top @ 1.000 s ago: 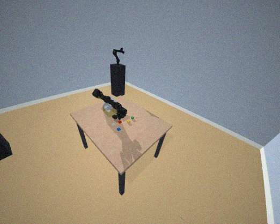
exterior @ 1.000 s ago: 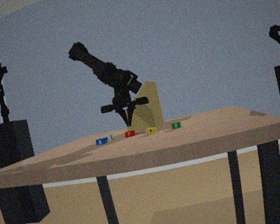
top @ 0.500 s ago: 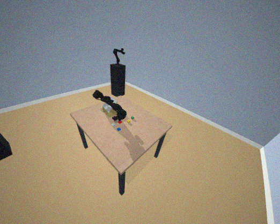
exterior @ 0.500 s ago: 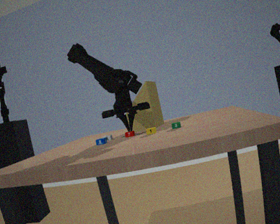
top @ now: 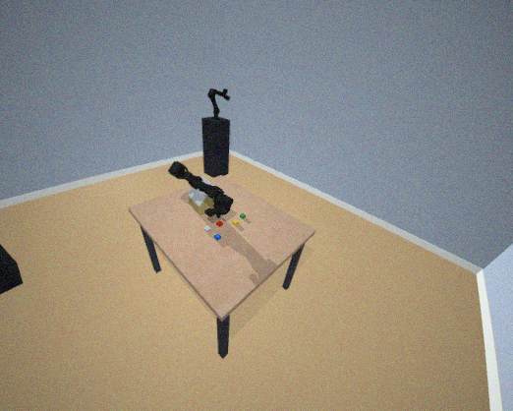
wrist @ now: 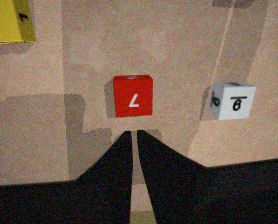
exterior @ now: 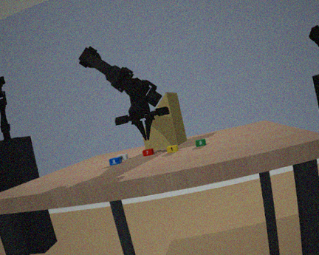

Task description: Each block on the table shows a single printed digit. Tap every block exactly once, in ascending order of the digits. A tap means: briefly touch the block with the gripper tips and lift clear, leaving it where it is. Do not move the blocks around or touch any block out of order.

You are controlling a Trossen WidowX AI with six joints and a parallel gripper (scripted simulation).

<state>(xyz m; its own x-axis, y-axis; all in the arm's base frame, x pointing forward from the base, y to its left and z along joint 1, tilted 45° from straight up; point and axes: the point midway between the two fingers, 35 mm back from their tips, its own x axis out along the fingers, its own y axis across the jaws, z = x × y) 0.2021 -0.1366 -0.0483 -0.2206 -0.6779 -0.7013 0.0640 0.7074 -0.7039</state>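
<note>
The red block is 4 cm below my gripper tip and 2 cm ahead of it. Also, from my gripper tip: yellow block (9 cm ahead, 8 cm to the left, 4 cm below); then white block (10 cm to the right, 4 cm below); then blue block (11 cm to the right, 10 cm ahead, 4 cm below).
</note>
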